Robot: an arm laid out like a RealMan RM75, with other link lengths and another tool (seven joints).
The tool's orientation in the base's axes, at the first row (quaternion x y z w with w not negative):
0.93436 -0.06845 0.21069 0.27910
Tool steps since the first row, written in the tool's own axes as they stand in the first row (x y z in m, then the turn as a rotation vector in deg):
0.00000 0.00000 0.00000 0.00 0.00 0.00
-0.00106 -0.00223 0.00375 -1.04 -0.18 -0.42
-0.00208 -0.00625 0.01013 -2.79 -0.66 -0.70
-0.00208 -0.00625 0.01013 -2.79 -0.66 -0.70
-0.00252 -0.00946 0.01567 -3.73 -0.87 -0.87
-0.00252 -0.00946 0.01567 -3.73 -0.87 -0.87
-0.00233 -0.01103 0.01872 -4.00 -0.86 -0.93
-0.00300 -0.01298 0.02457 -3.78 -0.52 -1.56
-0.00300 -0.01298 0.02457 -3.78 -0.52 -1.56
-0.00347 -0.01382 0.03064 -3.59 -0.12 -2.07
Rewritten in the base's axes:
0.00000 0.00000 0.00000 0.00 0.00 0.00
0.00092 -0.00019 -0.00439 -1.04 0.39 -0.22
0.00326 -0.00034 -0.01163 -2.60 0.97 -1.00
0.00326 -0.00034 -0.01163 -2.60 0.97 -1.00
0.00562 -0.00070 -0.01759 -3.46 1.24 -1.38
0.00562 -0.00070 -0.01759 -3.46 1.24 -1.38
0.00726 -0.00107 -0.02058 -3.73 1.27 -1.45
0.00922 -0.00266 -0.02625 -3.84 1.33 -0.71
0.00922 -0.00266 -0.02625 -3.84 1.33 -0.71
0.01116 -0.00529 -0.03145 -3.94 1.28 -0.05

